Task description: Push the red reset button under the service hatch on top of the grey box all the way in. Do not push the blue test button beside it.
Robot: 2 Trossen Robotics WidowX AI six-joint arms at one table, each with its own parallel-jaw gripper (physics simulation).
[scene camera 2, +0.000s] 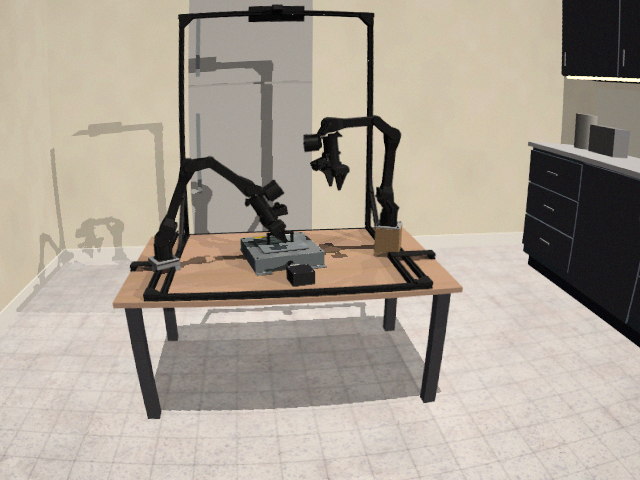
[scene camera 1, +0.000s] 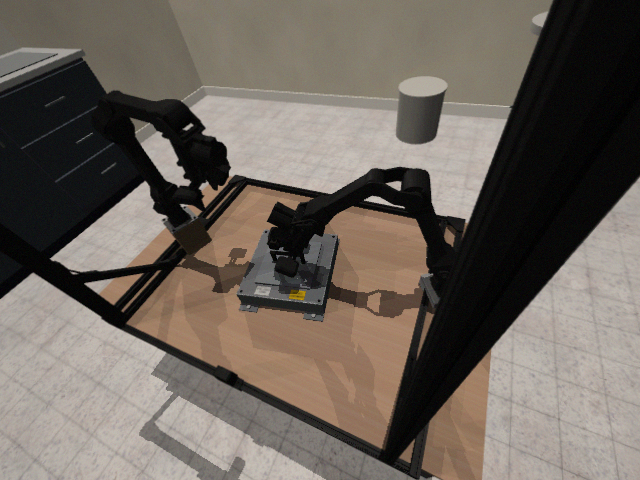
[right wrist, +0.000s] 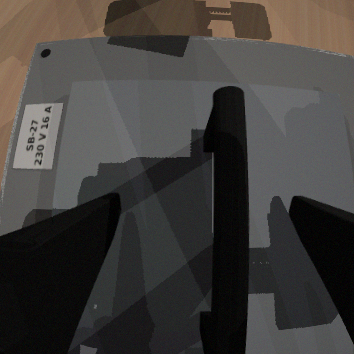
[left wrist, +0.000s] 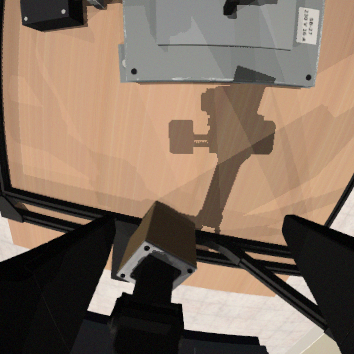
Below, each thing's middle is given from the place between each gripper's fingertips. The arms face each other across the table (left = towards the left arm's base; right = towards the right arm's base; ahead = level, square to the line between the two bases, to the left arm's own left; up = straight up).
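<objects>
From my right gripper: grey box (scene camera 1: 313, 301) 6 cm ahead, 2 cm to the right, 4 cm below. My right gripper: 1 cm short of the service hatch (scene camera 1: 307, 261), 1 cm to the left of it, 1 cm below it.
From my left hand: grey box 22 cm to the right, 4 cm ahead, 25 cm below; service hatch 1 cm behind, 21 cm to the right, 19 cm below. Going by its middle, service hatch nearer to my right gripper than to my left hand.
</objects>
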